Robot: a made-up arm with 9 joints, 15 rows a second.
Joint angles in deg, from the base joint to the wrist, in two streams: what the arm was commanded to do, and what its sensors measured. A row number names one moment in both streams.
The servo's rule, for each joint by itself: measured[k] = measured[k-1] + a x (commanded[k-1-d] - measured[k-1]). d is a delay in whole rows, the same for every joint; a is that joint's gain. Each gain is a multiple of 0.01, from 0.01 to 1. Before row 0 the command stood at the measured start. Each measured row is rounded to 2 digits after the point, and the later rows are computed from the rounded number. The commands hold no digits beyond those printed.
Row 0, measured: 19.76, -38.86, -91.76, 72.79, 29.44, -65.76, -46.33, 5.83, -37.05
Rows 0 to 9, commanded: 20.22, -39.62, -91.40, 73.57, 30.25, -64.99, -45.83, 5.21, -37.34; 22.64, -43.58, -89.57, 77.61, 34.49, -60.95, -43.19, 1.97, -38.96; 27.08, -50.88, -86.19, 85.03, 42.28, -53.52, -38.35, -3.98, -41.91; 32.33, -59.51, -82.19, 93.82, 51.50, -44.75, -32.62, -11.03, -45.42; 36.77, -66.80, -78.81, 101.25, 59.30, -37.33, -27.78, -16.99, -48.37; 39.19, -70.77, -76.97, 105.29, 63.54, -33.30, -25.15, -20.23, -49.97; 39.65, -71.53, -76.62, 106.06, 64.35, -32.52, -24.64, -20.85, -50.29; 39.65, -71.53, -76.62, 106.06, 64.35, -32.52, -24.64, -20.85, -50.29; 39.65, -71.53, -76.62, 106.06, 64.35, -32.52, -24.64, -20.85, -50.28; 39.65, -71.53, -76.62, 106.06, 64.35, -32.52, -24.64, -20.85, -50.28
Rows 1 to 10, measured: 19.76, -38.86, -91.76, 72.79, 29.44, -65.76, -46.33, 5.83, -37.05; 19.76, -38.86, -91.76, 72.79, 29.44, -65.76, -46.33, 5.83, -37.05; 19.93, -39.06, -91.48, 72.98, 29.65, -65.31, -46.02, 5.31, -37.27; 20.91, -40.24, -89.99, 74.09, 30.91, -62.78, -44.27, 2.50, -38.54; 23.13, -43.01, -87.03, 76.72, 33.87, -57.41, -40.60, -2.94, -41.07; 26.44, -47.30, -83.25, 80.82, 38.45, -50.07, -35.65, -9.74, -44.33; 30.16, -52.37, -79.79, 85.72, 43.87, -42.68, -30.77, -15.83, -47.36; 33.41, -57.15, -77.59, 90.42, 48.98, -37.24, -27.29, -19.53, -49.32; 35.66, -60.89, -76.83, 94.17, 52.98, -34.50, -25.65, -20.64, -50.05; 37.10, -63.66, -76.67, 97.02, 55.94, -33.35, -25.02, -20.82, -50.23
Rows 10 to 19, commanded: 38.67, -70.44, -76.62, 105.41, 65.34, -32.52, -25.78, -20.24, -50.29; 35.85, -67.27, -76.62, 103.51, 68.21, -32.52, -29.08, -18.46, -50.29; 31.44, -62.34, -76.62, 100.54, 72.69, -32.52, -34.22, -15.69, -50.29; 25.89, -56.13, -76.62, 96.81, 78.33, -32.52, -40.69, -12.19, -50.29; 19.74, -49.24, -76.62, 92.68, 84.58, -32.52, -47.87, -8.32, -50.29; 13.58, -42.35, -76.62, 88.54, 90.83, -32.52, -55.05, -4.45, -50.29; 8.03, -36.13, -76.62, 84.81, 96.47, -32.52, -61.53, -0.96, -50.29; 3.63, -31.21, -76.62, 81.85, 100.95, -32.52, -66.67, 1.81, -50.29; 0.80, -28.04, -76.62, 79.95, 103.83, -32.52, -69.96, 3.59, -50.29; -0.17, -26.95, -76.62, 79.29, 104.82, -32.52, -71.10, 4.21, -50.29
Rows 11 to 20, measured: 38.02, -65.71, -76.63, 99.19, 58.13, -32.87, -24.78, -20.85, -50.27; 38.61, -67.22, -76.62, 100.84, 59.75, -32.67, -24.69, -20.85, -50.28; 38.63, -68.06, -76.62, 101.94, 61.20, -32.58, -25.37, -20.34, -50.29; 37.63, -67.85, -76.62, 102.32, 63.02, -32.55, -27.67, -18.76, -50.29; 35.40, -66.42, -76.62, 101.89, 65.53, -32.53, -31.73, -16.18, -50.29; 31.98, -63.74, -76.62, 100.67, 68.86, -32.52, -37.29, -12.83, -50.29; 27.57, -59.97, -76.62, 98.75, 72.95, -32.52, -43.85, -9.04, -50.29; 22.53, -55.39, -76.62, 96.30, 77.60, -32.52, -50.79, -5.18, -50.29; 17.31, -50.38, -76.62, 93.54, 82.51, -32.52, -57.45, -1.64, -50.29; 12.39, -45.40, -76.62, 90.73, 87.30, -32.52, -63.17, 1.26, -50.29
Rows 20 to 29, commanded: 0.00, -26.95, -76.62, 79.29, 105.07, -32.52, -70.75, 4.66, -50.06; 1.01, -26.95, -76.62, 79.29, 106.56, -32.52, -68.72, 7.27, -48.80; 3.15, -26.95, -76.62, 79.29, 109.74, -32.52, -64.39, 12.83, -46.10; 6.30, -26.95, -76.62, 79.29, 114.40, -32.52, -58.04, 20.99, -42.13; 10.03, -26.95, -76.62, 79.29, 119.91, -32.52, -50.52, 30.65, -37.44; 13.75, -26.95, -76.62, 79.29, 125.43, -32.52, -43.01, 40.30, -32.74; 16.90, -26.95, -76.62, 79.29, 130.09, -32.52, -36.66, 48.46, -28.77; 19.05, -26.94, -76.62, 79.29, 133.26, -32.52, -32.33, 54.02, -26.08; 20.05, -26.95, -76.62, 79.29, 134.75, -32.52, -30.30, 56.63, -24.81; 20.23, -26.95, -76.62, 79.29, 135.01, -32.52, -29.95, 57.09, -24.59
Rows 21 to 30, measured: 8.22, -40.89, -76.62, 88.14, 91.60, -32.52, -67.38, 3.22, -50.29; 5.20, -37.27, -76.62, 86.02, 95.04, -32.52, -69.69, 4.05, -50.29; 3.33, -34.59, -76.62, 84.40, 97.65, -32.52, -70.35, 4.56, -50.12; 2.49, -32.60, -76.62, 83.17, 99.97, -32.52, -69.34, 6.84, -49.13; 2.73, -31.13, -76.62, 82.24, 102.51, -32.52, -66.27, 11.87, -46.86; 4.02, -30.04, -76.62, 81.53, 105.60, -32.52, -61.17, 19.53, -43.31; 6.18, -29.24, -76.62, 80.99, 109.32, -32.52, -54.57, 28.87, -38.91; 8.91, -28.64, -76.62, 80.58, 113.51, -32.52, -47.40, 38.47, -34.28; 11.79, -28.20, -76.62, 80.27, 117.82, -32.52, -40.74, 46.86, -30.15; 14.40, -27.87, -76.62, 80.03, 121.83, -32.52, -35.53, 52.87, -27.10
